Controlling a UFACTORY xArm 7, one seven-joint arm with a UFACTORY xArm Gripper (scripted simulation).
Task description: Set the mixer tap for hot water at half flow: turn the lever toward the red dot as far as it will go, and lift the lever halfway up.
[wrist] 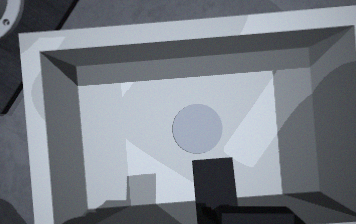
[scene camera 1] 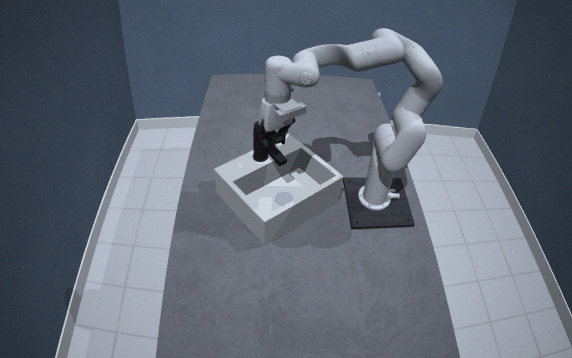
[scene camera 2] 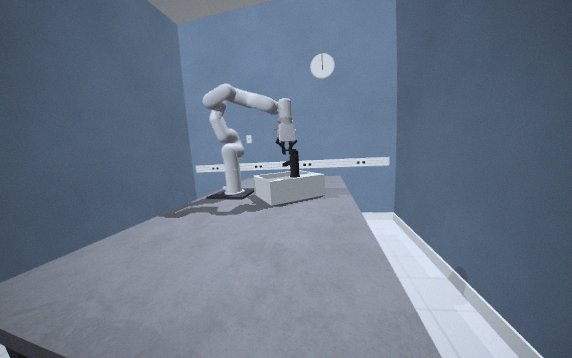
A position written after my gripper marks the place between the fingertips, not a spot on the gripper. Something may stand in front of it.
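There is my gripper (scene camera 1: 276, 144), and I can see a white sink (wrist: 115, 115) as well.
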